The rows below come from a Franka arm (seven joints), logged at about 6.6 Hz.
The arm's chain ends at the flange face. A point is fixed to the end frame.
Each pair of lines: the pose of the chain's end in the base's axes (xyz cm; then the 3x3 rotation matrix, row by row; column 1 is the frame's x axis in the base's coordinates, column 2 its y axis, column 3 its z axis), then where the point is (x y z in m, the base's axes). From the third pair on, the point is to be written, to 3 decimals.
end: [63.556 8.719 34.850], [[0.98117 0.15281 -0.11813], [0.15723 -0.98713 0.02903], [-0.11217 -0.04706 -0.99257]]
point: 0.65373 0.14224 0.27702
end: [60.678 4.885 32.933], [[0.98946 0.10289 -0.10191], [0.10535 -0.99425 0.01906], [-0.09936 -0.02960 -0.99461]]
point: 0.62878 0.10175 0.25731
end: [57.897 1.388 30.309], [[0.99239 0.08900 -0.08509], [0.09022 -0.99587 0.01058], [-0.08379 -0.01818 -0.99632]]
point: 0.603 0.066 0.231
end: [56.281 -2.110 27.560], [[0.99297 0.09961 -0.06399], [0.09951 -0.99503 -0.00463], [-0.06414 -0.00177 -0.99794]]
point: 0.588 0.030 0.203
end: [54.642 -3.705 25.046], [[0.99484 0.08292 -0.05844], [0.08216 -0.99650 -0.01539], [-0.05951 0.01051 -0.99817]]
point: 0.573 0.013 0.178
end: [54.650 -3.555 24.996], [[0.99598 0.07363 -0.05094], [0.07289 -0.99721 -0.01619], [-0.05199 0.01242 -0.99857]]
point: 0.574 0.014 0.177
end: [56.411 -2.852 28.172], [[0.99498 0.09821 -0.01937], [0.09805 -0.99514 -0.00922], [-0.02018 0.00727 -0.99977]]
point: 0.592 0.022 0.210
